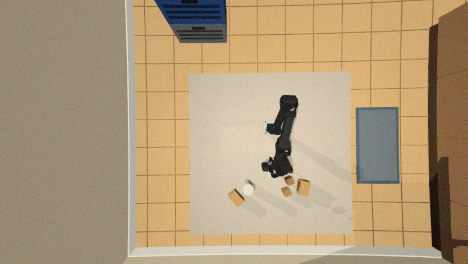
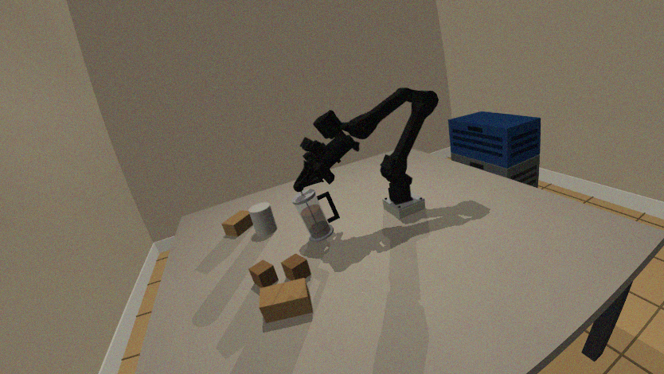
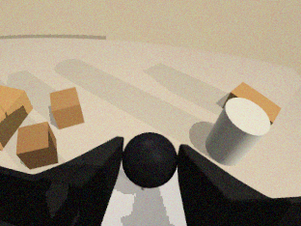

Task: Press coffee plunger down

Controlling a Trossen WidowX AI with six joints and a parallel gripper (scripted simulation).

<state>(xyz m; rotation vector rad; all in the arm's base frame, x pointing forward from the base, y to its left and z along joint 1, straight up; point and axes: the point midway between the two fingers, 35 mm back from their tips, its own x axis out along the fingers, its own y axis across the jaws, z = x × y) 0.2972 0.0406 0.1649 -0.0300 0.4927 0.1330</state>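
Right now the glass coffee press is 4 cm behind my gripper tip and 9 cm below it.
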